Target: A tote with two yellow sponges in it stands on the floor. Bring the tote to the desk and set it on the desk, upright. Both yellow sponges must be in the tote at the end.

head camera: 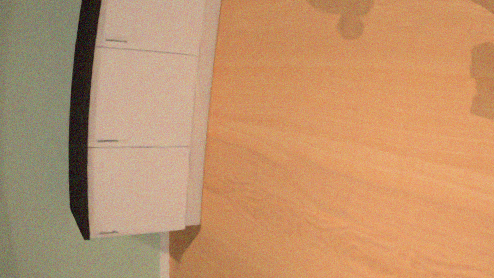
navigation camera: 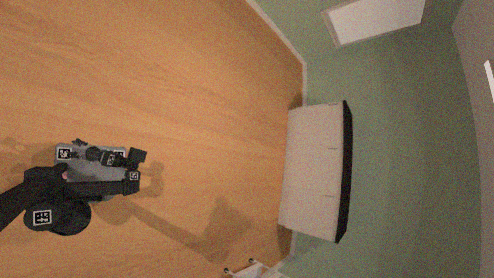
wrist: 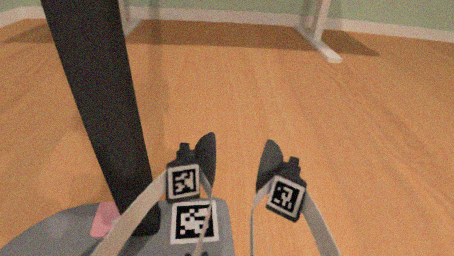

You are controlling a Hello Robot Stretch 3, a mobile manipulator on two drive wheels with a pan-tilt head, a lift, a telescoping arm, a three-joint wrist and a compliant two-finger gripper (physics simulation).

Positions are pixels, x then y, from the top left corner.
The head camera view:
white cabinet with black top: 141, 84
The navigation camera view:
white cabinet with black top: 315, 196
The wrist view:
gripper: 238, 154
